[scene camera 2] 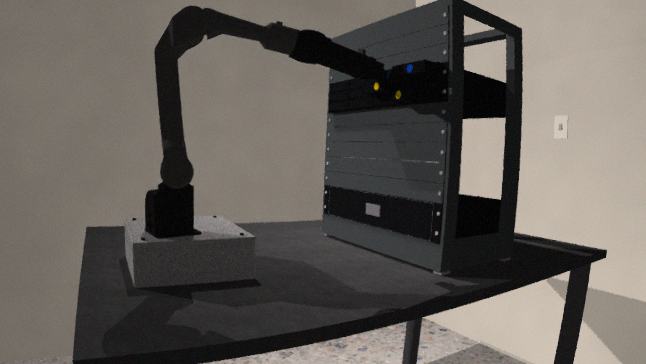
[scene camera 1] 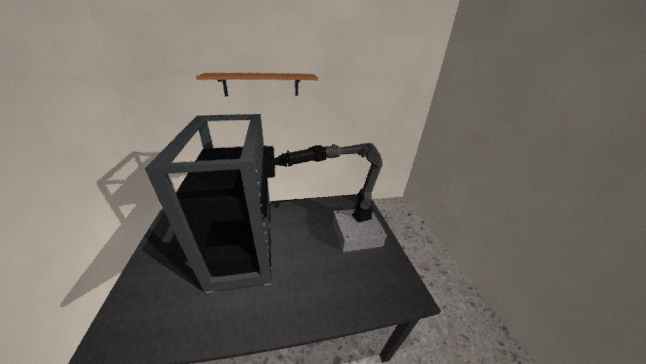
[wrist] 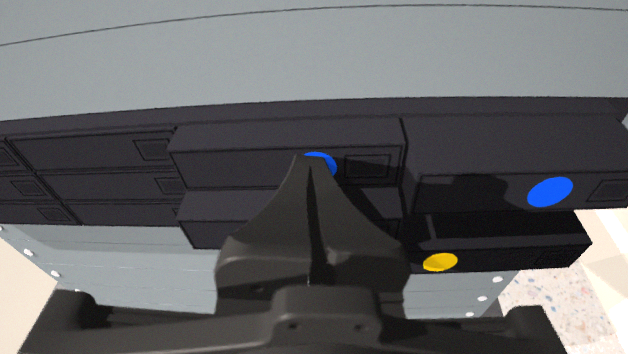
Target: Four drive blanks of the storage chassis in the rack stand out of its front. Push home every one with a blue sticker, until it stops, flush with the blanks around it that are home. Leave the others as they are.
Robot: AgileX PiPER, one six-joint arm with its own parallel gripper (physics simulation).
Path:
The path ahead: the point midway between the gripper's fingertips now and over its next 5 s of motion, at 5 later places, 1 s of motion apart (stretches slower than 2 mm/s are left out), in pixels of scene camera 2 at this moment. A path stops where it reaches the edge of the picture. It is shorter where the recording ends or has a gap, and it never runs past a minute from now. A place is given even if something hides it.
The gripper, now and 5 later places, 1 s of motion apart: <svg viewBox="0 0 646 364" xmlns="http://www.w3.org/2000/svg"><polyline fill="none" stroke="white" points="385,76 390,77 389,71 409,69 412,71 419,73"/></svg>

